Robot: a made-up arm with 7 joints. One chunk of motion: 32 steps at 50 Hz.
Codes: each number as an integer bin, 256 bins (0 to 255) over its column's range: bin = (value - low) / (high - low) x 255, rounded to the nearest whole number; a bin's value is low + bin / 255 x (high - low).
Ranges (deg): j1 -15..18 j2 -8..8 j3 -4..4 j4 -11..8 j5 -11..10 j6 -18..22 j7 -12..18
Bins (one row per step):
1: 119 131 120 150 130 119 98
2: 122 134 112 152 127 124 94
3: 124 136 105 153 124 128 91
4: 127 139 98 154 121 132 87
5: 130 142 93 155 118 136 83
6: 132 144 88 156 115 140 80
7: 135 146 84 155 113 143 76
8: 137 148 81 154 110 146 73
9: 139 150 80 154 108 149 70
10: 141 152 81 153 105 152 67
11: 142 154 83 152 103 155 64
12: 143 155 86 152 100 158 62
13: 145 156 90 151 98 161 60
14: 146 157 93 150 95 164 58
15: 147 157 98 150 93 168 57
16: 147 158 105 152 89 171 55
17: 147 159 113 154 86 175 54
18: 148 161 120 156 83 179 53
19: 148 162 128 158 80 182 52
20: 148 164 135 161 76 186 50
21: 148 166 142 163 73 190 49
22: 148 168 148 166 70 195 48
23: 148 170 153 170 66 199 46
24: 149 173 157 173 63 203 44
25: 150 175 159 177 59 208 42
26: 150 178 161 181 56 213 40
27: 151 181 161 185 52 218 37
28: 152 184 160 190 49 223 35
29: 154 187 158 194 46 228 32
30: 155 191 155 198 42 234 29
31: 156 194 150 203 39 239 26
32: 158 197 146 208 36 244 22
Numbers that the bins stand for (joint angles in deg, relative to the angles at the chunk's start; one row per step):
1: 0.40 0.22 -0.24 0.18 -0.29 0.67 -0.47
2: 0.79 0.41 -0.49 0.33 -0.54 1.45 -0.94
3: 1.05 0.53 -0.71 0.40 -0.79 2.08 -1.29
4: 1.44 0.72 -0.93 0.47 -1.04 2.71 -1.76
5: 1.82 0.91 -1.08 0.55 -1.28 3.33 -2.24
6: 2.08 1.04 -1.24 0.62 -1.53 3.96 -2.59
7: 2.47 1.16 -1.36 0.55 -1.69 4.43 -3.06
8: 2.73 1.29 -1.46 0.47 -1.94 4.90 -3.41
9: 2.99 1.41 -1.49 0.47 -2.11 5.37 -3.76
10: 3.25 1.54 -1.46 0.40 -2.35 5.84 -4.12
11: 3.38 1.66 -1.40 0.33 -2.52 6.31 -4.47
12: 3.51 1.73 -1.30 0.33 -2.76 6.78 -4.71
13: 3.76 1.79 -1.18 0.25 -2.93 7.25 -4.94
14: 3.89 1.85 -1.08 0.18 -3.18 7.73 -5.18
15: 4.02 1.85 -0.93 0.18 -3.34 8.35 -5.29
16: 4.02 1.91 -0.71 0.33 -3.67 8.82 -5.53
17: 4.02 1.98 -0.45 0.47 -3.92 9.45 -5.65
18: 4.15 2.10 -0.24 0.62 -4.16 10.08 -5.76
19: 4.15 2.16 0.02 0.77 -4.41 10.55 -5.88
20: 4.15 2.29 0.24 1.00 -4.74 11.18 -6.12
21: 4.15 2.42 0.45 1.15 -4.99 11.80 -6.24
22: 4.15 2.54 0.64 1.37 -5.24 12.59 -6.35
23: 4.15 2.67 0.80 1.67 -5.56 13.22 -6.59
24: 4.28 2.85 0.93 1.89 -5.81 13.84 -6.82
25: 4.41 2.98 0.99 2.19 -6.14 14.63 -7.06
26: 4.41 3.17 1.05 2.49 -6.39 15.41 -7.29
27: 4.54 3.36 1.05 2.78 -6.72 16.20 -7.65
28: 4.67 3.55 1.02 3.16 -6.96 16.98 -7.88
29: 4.93 3.73 0.96 3.45 -7.21 17.76 -8.24
30: 5.06 3.98 0.86 3.75 -7.54 18.71 -8.59
31: 5.19 4.17 0.71 4.13 -7.79 19.49 -8.94
32: 5.45 4.36 0.58 4.50 -8.04 20.27 -9.41

